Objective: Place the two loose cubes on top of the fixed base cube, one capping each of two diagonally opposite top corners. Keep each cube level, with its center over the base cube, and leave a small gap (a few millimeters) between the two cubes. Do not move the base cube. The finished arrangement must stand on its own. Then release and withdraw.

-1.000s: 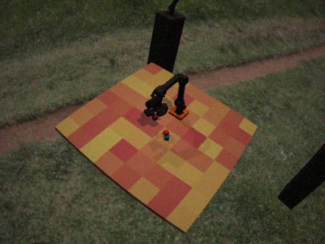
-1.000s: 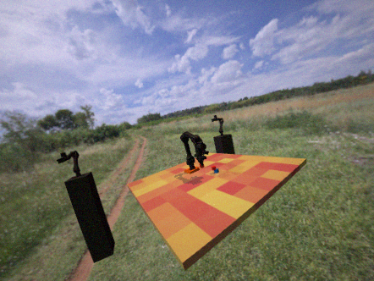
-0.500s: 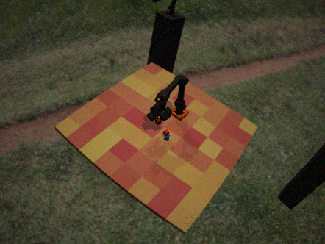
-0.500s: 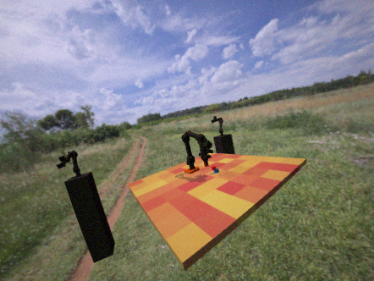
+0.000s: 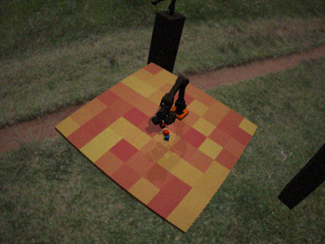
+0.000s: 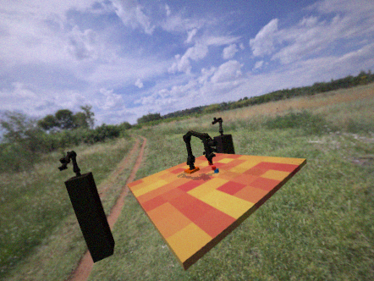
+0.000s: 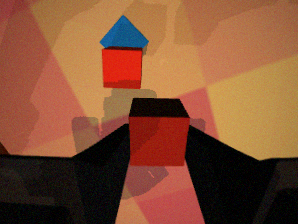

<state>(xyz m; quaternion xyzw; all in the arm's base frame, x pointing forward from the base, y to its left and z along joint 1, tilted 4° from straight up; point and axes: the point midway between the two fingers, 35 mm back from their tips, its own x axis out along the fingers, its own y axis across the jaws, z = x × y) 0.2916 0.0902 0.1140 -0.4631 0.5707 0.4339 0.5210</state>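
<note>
My gripper tip is now 2 cm past the blue cube, 6 cm to the right of it and 10 cm above it.
</note>
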